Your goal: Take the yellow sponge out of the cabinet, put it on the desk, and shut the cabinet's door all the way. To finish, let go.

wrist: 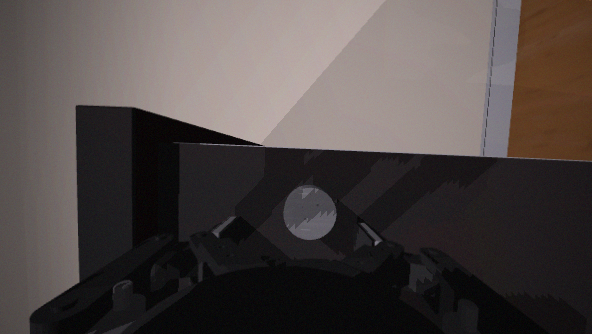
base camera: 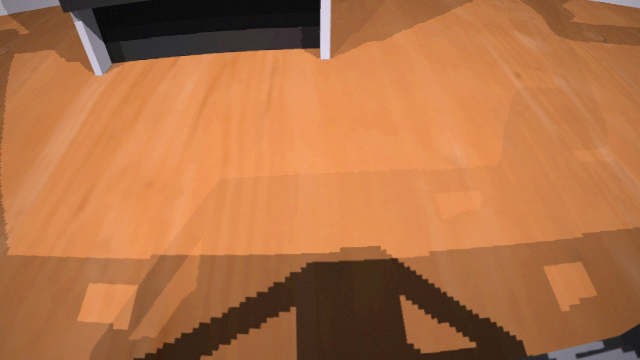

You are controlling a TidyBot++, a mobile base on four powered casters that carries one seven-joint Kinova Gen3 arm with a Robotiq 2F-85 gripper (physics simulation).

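Observation:
My gripper is open and empty in the wrist view, its fingertips in front of a dark cabinet door panel. A round light grey knob on the panel appears between the two fingertips, with no finger seen touching it. Shadows of the gripper fall on the panel around the knob. A dark overhanging block stands out past the panel's left end in the view. The frames do not show clearly whether the door is fully shut. The yellow sponge and the desk top do not show in either view.
Dark furniture with white legs stands at the top left of the base view. A pale wall, a light baseboard and the wooden floor lie beyond the panel's edge.

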